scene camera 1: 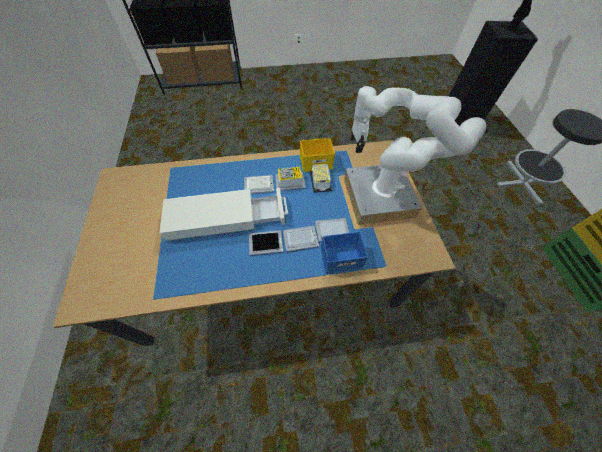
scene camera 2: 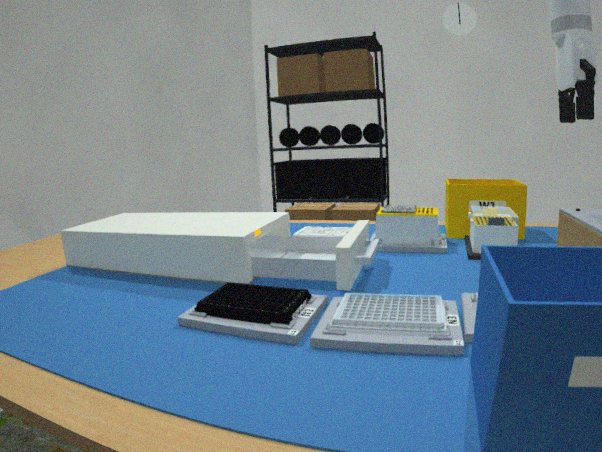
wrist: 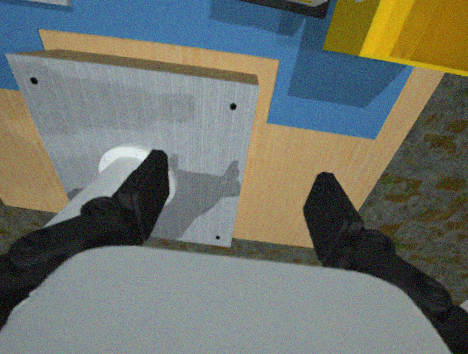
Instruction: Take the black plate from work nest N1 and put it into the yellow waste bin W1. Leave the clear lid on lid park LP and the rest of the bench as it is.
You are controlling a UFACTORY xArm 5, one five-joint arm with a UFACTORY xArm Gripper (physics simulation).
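Places are measured from the arm's base along level axes (x ahead, y left, z up), in centimetres.
Pixels of known places: gripper, fingertip midpoint: (scene camera 1: 356, 146) (scene camera 2: 575, 121) (wrist: 240, 181); arm's base, link origin: (scene camera 1: 384, 188).
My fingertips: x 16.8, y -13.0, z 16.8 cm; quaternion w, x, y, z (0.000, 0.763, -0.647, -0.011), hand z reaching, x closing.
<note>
For each thing: its top centre in the pictures, then the offset to it from my fingertips. "pt": a spot on its surface instead.
- black plate, top centre: (scene camera 2: 252, 296) (scene camera 1: 265, 240) dx +44.3, dy +42.5, dz -22.8 cm
- grey nest N1, top centre: (scene camera 2: 253, 303) (scene camera 1: 265, 241) dx +44.3, dy +42.5, dz -23.8 cm
- yellow bin W1, top centre: (scene camera 2: 483, 181) (scene camera 1: 317, 147) dx +18.5, dy -13.9, dz -13.5 cm
- pale nest, surface spot: (scene camera 1: 332, 228) pt dx +10.9, dy +34.4, dz -23.5 cm
- blue bin, top centre: (scene camera 1: 344, 246) dx +7.2, dy +50.0, dz -13.5 cm
- yellow-topped rack, top centre: (scene camera 2: 408, 208) (scene camera 1: 289, 172) dx +33.6, dy +2.1, dz -17.8 cm
- box, top centre: (scene camera 2: 493, 211) (scene camera 1: 321, 172) dx +16.1, dy +1.3, dz -17.7 cm
The black plate (scene camera 1: 266, 242) (scene camera 2: 254, 302) sits flat on the grey nest N1 (scene camera 2: 235, 331), left of a nest with a clear plate. The yellow bin W1 (scene camera 1: 317, 156) (scene camera 2: 457, 200) (wrist: 425, 30) stands at the mat's back right; its floor is hidden in scene camera 2. My gripper (scene camera 1: 360, 146) (scene camera 2: 576, 120) (wrist: 240, 181) is open and empty. It hangs high near the back edge, right of the yellow bin and far from the black plate. A pale nest (scene camera 1: 332, 228) stands behind the blue bin; I cannot read an LP label or make out the clear lid.
A white unit (scene camera 1: 207, 212) (scene camera 2: 165, 240) has its drawer (scene camera 1: 267, 209) pulled out behind N1. A blue bin (scene camera 1: 345, 252) (scene camera 2: 540, 340) stands front right. A yellow-topped rack (scene camera 1: 291, 175) (scene camera 2: 407, 227) and a box (scene camera 1: 321, 177) (scene camera 2: 495, 235) stand near the yellow bin.
</note>
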